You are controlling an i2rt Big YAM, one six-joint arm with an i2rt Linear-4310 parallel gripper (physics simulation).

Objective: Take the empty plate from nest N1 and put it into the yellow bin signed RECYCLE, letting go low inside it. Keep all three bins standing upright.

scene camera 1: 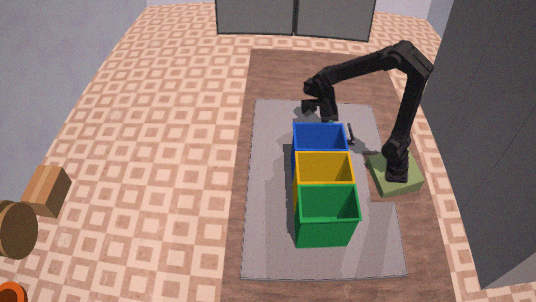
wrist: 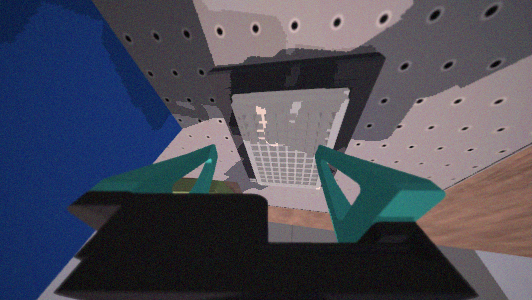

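Pixels of known places: gripper, between the fingertips: [wrist: 266, 150]; arm's base, origin of its link: [scene camera 1: 397, 169].
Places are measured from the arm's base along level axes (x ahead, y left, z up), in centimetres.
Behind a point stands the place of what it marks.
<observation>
The pale gridded plate [wrist: 290, 135] @(x 30.0, y -15.5, z -1.4 cm) lies in a dark nest [scene camera 1: 351, 134] @(x 20.7, y -15.0, z -1.0 cm) [wrist: 320, 75] on the perforated board; no N1 label is readable. In the scene view the nest is partly hidden behind the blue bin. My gripper [scene camera 1: 328, 121] [wrist: 266, 150] @(x 28.3, y -13.7, z -0.6 cm) is open and empty, with its teal fingers apart above the board. In the wrist view the plate shows between and beyond the fingertips, with the right fingertip overlapping its right edge. The yellow bin [scene camera 1: 325, 167] @(x 28.6, y 11.8, z 7.0 cm) stands upright in the row; its RECYCLE sign does not show.
The blue bin [scene camera 1: 320, 137] @(x 32.3, y -1.0, z 7.8 cm) [wrist: 60, 125] @(x 31.4, y -1.5, z 3.4 cm) stands close beside the nest, left in the wrist view. The green bin [scene camera 1: 327, 202] @(x 25.8, y 24.7, z 5.5 cm) stands at the row's near end. All three bins are upright on the grey board [scene camera 1: 270, 250] @(x 40.2, y 41.2, z -3.7 cm). The arm stands on a green base [scene camera 1: 414, 175] @(x -7.2, y 2.1, z 1.1 cm).
</observation>
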